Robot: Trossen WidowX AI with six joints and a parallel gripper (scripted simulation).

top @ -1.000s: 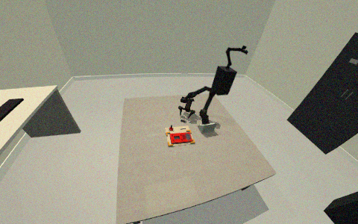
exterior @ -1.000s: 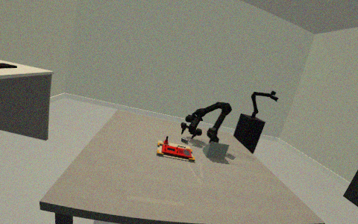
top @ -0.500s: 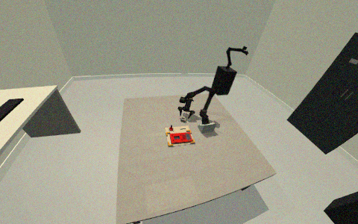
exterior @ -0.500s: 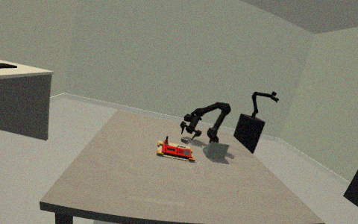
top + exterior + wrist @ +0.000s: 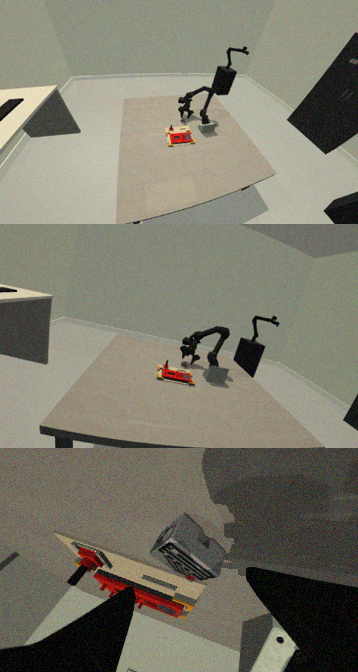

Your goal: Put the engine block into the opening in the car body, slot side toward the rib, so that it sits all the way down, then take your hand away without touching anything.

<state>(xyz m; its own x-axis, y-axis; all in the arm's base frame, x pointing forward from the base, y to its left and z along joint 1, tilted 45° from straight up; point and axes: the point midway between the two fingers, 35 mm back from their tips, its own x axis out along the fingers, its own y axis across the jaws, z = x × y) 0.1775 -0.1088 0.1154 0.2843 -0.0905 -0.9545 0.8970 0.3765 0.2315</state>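
The engine block is 1 cm ahead of my gripper tip, 1 cm to the right of it and 3 cm below it.
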